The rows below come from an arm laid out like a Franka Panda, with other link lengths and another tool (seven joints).
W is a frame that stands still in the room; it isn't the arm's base.
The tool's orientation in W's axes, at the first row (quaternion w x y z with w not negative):
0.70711 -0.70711 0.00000 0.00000
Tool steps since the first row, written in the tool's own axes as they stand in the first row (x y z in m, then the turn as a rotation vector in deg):
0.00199 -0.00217 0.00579 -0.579 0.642 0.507
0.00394 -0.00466 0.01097 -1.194 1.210 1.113
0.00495 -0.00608 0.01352 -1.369 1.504 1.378
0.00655 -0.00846 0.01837 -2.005 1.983 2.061
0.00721 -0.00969 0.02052 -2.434 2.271 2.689
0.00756 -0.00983 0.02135 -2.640 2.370 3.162
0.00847 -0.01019 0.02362 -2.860 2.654 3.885
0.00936 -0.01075 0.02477 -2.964 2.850 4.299
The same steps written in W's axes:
0.00199 0.00579 0.00217 -0.579 0.507 -0.642
0.00394 0.01097 0.00466 -1.194 1.113 -1.210
0.00495 0.01352 0.00608 -1.369 1.378 -1.504
0.00655 0.01837 0.00846 -2.005 2.061 -1.983
0.00721 0.02052 0.00969 -2.434 2.689 -2.271
0.00756 0.02135 0.00983 -2.640 3.162 -2.370
0.00847 0.02362 0.01019 -2.860 3.885 -2.654
0.00936 0.02477 0.01075 -2.964 4.299 -2.850

